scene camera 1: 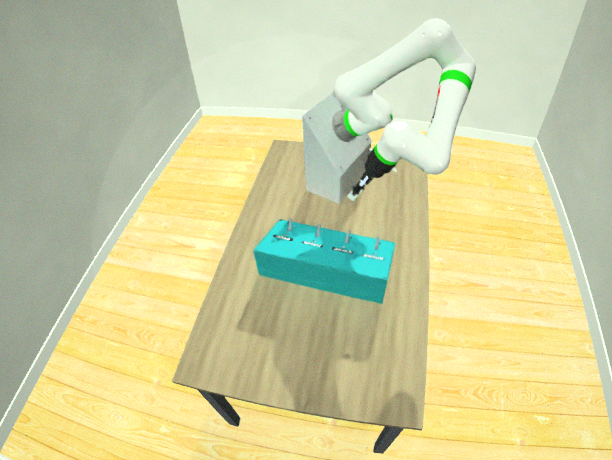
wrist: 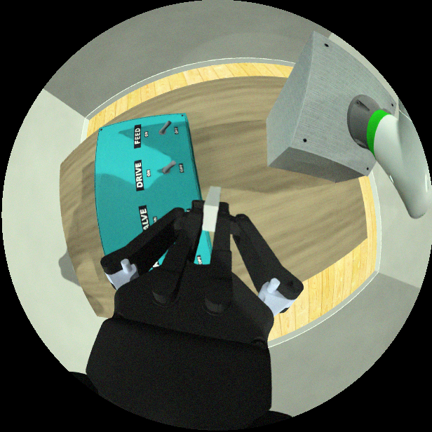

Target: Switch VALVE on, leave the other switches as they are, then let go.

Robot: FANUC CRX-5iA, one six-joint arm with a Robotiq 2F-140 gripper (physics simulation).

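Where they show: gripper, between the fingertips: (scene camera 1: 351, 197); arm's base, origin of its link: (scene camera 1: 344, 126).
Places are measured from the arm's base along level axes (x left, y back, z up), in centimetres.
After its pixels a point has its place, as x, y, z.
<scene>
A teal switch box (scene camera 1: 320, 265) @(10.1, -67.4, -13.7) (wrist: 120, 200) stands on the table with four grey levers in a row. The VALVE label (scene camera 1: 343, 250) @(15.2, -54.9, -18.3) (wrist: 144, 220) marks the third switch from the left in the scene view; its lever (scene camera 1: 347, 237) @(14.8, -47.6, -19.0) leans to the back like its neighbours, and my fingers hide it in the wrist view. The FEED lever (scene camera 1: 290, 225) @(-8.9, -48.3, -18.9) (wrist: 165, 128) and the DRIVE lever (scene camera 1: 318, 230) @(2.8, -47.7, -18.7) (wrist: 169, 167) lean to OFF. The fourth lever (scene camera 1: 377, 243) @(26.8, -47.2, -18.9) looks alike; its label is too blurred to read. My gripper (scene camera 1: 353, 196) @(13.1, -37.7, -6.8) (wrist: 214, 196) is shut and empty, behind and above the box, apart from the levers.
The grey robot pedestal (scene camera 1: 322, 165) @(-4.8, -17.9, -10.3) (wrist: 320, 110) stands at the back of the wooden table (scene camera 1: 300, 360) @(12.5, -97.7, -29.5) (wrist: 240, 155), close beside my gripper in the scene view. The white arm (scene camera 1: 450, 120) @(44.1, -30.8, 30.7) (wrist: 407, 160) arches over the table's back right part.
</scene>
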